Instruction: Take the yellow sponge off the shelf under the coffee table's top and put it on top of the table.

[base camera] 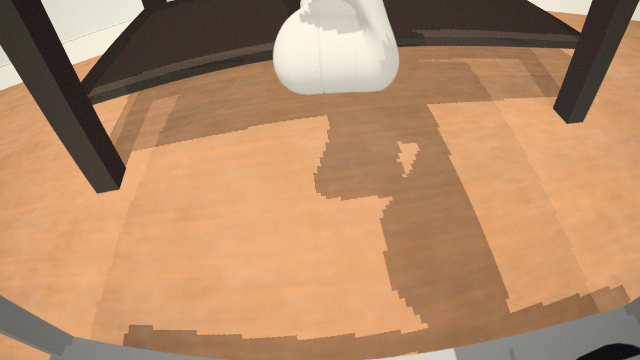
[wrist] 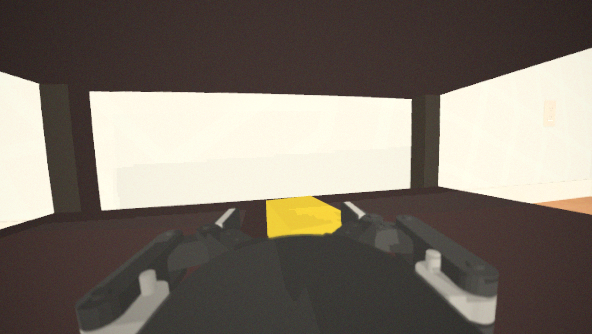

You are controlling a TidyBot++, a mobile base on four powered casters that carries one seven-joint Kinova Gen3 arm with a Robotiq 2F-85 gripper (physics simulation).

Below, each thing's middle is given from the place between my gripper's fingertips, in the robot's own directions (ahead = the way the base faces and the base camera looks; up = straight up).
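I see the yellow sponge [wrist: 300,215] 3 cm below my hand, 4 cm ahead of it and 1 cm to the right of it.
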